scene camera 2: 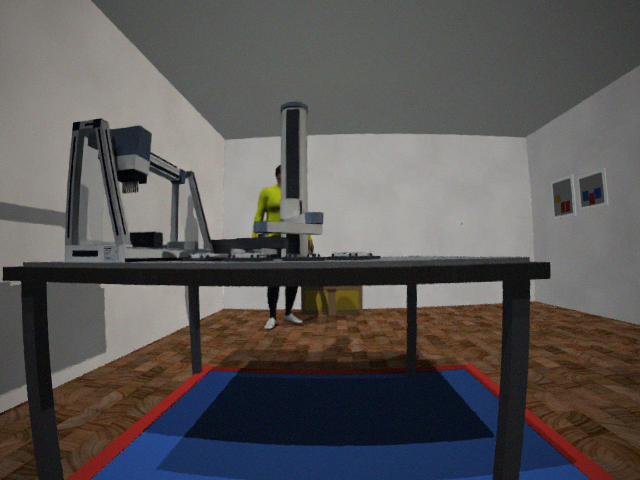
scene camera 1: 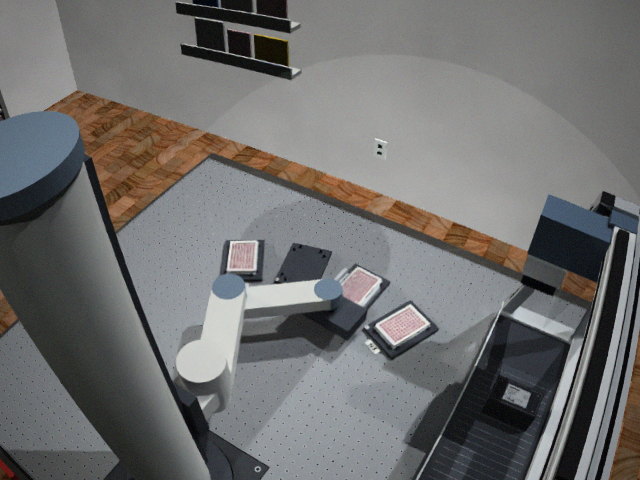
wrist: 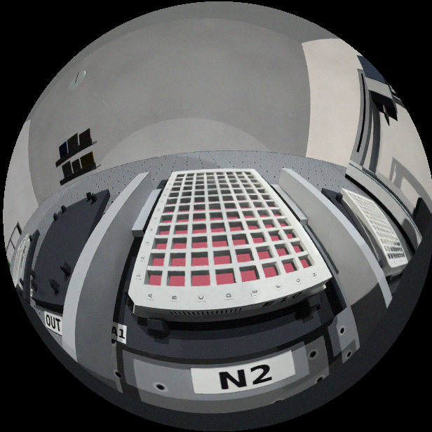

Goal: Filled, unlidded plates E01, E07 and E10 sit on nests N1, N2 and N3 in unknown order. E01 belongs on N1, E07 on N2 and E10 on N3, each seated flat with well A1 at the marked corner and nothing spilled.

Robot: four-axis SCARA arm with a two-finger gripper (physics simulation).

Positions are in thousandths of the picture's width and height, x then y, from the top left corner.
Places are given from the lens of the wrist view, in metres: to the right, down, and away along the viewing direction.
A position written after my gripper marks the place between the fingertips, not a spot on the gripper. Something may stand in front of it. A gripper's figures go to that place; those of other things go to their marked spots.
my gripper (wrist: 503, 413): 0.00, -0.03, 0.10
nest N2 (wrist: 520, 784): 0.00, 0.05, 0.04
out nest (wrist: 154, 547): -0.15, 0.02, 0.07
The marked spots on the nest N2 and the out nest are 0.16 m apart.
